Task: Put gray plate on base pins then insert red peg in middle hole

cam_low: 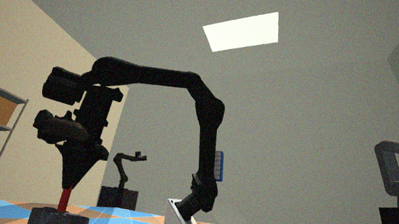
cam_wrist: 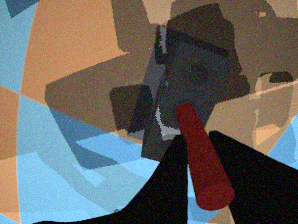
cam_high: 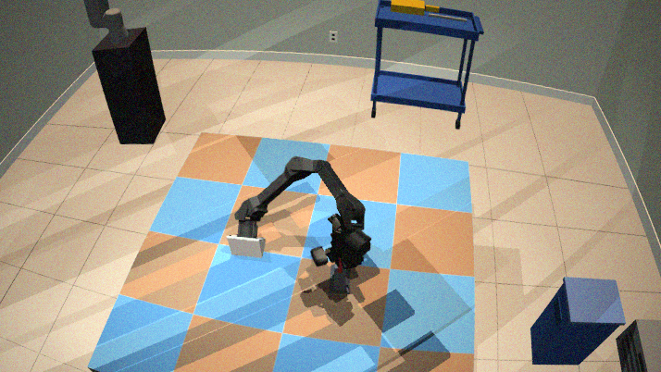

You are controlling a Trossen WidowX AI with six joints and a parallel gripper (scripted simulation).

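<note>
The red peg is right at my gripper tip. From my gripper tip the other things lie so: gray plate (50 mm below); base (90 mm below).
</note>
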